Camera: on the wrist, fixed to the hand. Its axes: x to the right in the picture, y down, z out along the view.
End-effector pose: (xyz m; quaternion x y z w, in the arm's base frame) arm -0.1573 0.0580 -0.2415 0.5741 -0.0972 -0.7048 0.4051
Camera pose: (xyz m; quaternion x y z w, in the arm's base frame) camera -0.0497 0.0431 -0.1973 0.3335 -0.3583 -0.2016 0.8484
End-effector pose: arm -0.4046 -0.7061 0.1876 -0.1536 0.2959 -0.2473 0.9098
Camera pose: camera -0.4372 -0.6323 0.1025 0.0004 0.3975 0.4778 0.7834
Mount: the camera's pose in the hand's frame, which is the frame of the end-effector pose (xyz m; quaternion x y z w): -0.0235 0.0858 -0.0764 -0.1190 0.0566 0.6896 0.7121
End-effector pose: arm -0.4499 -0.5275 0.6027 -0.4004 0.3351 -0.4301 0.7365
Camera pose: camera -0.4921 -0.5028 0.4961 -0.1173 0.6076 0.2188 0.7544
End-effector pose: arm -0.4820 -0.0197 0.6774 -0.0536 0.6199 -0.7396 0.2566
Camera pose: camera -0.4652 0.0502 0.5847 0.4006 0.5809 -0.2790 0.6513
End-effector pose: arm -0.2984 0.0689 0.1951 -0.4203 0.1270 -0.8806 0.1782
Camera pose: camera -0.3269 0.0068 0.0998 -0.1831 0.4952 -0.5129 0.6770
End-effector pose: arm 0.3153 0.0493 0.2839 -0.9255 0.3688 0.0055 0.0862
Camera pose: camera 0.2355 -0.0084 0.3476 0.4153 -0.9051 -0.0549 0.0734
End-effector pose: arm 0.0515 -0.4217 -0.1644 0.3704 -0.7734 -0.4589 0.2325
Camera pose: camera 0.0886 -0.4182 -0.0532 -0.2713 -0.7384 -0.2375 0.5699
